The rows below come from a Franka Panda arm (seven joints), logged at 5 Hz.
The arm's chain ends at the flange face. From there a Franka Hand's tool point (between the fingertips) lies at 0.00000 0.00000 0.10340 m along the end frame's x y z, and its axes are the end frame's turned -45 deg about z.
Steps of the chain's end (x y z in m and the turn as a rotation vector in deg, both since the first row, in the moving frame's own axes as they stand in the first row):
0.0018 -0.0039 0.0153 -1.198 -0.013 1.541
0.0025 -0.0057 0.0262 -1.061 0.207 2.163
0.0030 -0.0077 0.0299 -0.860 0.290 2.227
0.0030 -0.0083 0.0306 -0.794 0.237 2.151
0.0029 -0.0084 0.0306 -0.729 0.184 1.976
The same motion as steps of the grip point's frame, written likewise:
0.0025 0.0000 0.0153 -0.838 -0.856 1.541
0.0047 -0.0007 0.0262 -0.897 -0.604 2.163
0.0068 -0.0019 0.0299 -0.813 -0.403 2.227
0.0073 -0.0024 0.0306 -0.729 -0.394 2.151
0.0073 -0.0027 0.0306 -0.646 -0.385 1.976

